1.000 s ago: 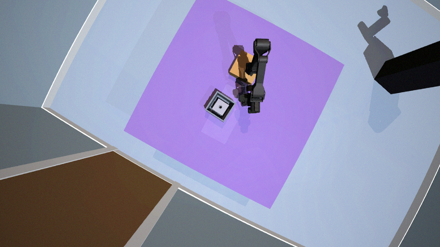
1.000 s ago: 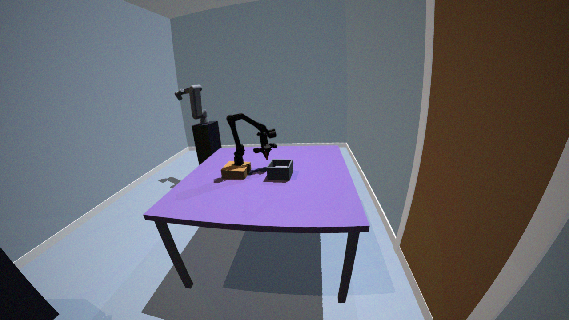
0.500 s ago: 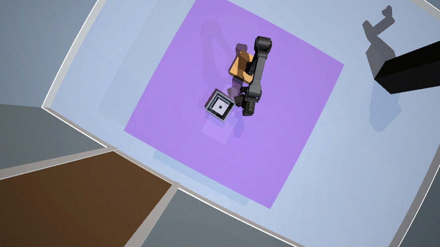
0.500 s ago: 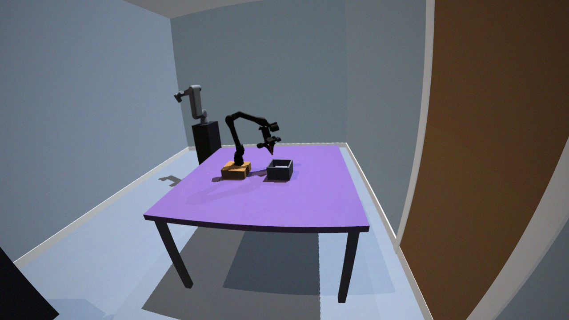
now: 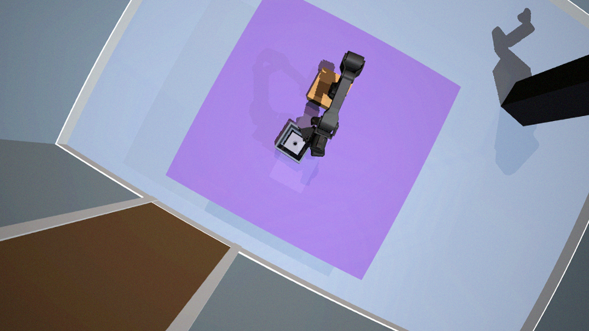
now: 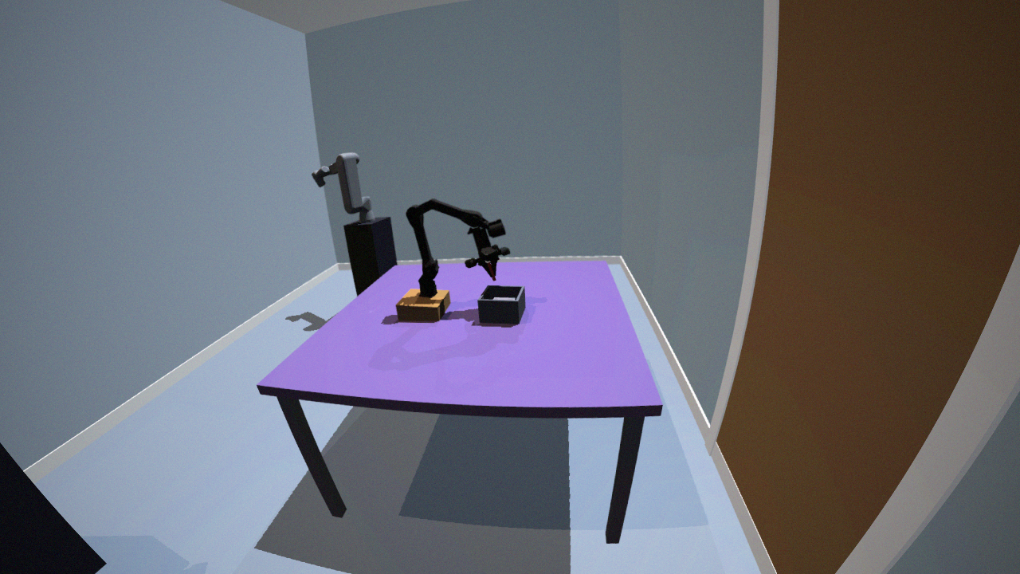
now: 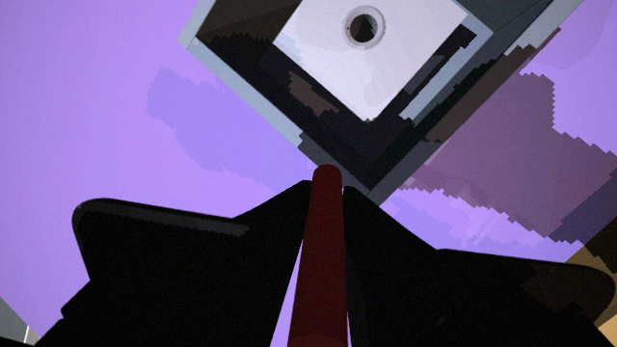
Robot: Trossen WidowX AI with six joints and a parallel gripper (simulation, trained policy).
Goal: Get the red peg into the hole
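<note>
My gripper tip is now 6 cm short of the dark box, 7 cm to the left of it and 11 cm above it. From my gripper tip the other things lie so: red peg (1 cm behind, 2 cm above).
</note>
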